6 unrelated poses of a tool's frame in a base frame.
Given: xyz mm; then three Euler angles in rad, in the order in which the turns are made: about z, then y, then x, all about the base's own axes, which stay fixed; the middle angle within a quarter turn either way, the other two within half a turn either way.
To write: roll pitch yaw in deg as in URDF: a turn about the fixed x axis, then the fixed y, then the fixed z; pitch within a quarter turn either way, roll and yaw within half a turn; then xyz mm. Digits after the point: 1 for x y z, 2 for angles.
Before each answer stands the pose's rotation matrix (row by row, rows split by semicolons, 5 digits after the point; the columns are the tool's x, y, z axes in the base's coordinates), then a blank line. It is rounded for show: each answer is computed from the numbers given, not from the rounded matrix.
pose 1, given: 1.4 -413.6 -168.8 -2.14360 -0.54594 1.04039
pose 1, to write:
-0.46321 0.71823 -0.51922; -0.18239 -0.65058 -0.73721; -0.86728 -0.24678 0.43235

-29.72 60.14 -158.51 1.4 -413.6 -168.8
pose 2, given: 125.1 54.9 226.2 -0.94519 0.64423 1.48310
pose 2, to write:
0.46821 0.64813 0.60058; 0.27935 0.53625 -0.79649; -0.83830 0.54070 0.07003

82.62 56.96 30.82 125.1 54.9 226.2
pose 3, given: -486.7 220.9 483.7 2.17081 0.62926 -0.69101
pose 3, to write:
-0.45650 -0.66725 0.58855; 0.84780 -0.12555 0.51525; -0.26990 0.73418 0.62300

49.68 15.66 118.30 -486.7 220.9 483.7
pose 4, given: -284.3 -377.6 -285.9 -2.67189 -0.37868 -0.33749
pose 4, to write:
-0.82853 0.42055 -0.36969; -0.53624 -0.78599 0.30766; -0.16119 0.45315 0.87674

27.33 9.28 -147.09 -284.3 -377.6 -285.9
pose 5, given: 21.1 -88.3 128.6 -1.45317 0.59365 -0.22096
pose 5, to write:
0.09728 0.82318 0.55939; -0.98333 -0.00725 0.18167; 0.15360 -0.56774 0.80875

-35.07 -8.84 -84.35 21.1 -88.3 128.6
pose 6, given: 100.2 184.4 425.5 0.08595 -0.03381 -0.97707
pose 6, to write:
0.99574 -0.08580 -0.03380; 0.07594 0.55498 0.82839; -0.05231 -0.82743 0.55913

-55.95 3.00 4.36 100.2 184.4 425.5
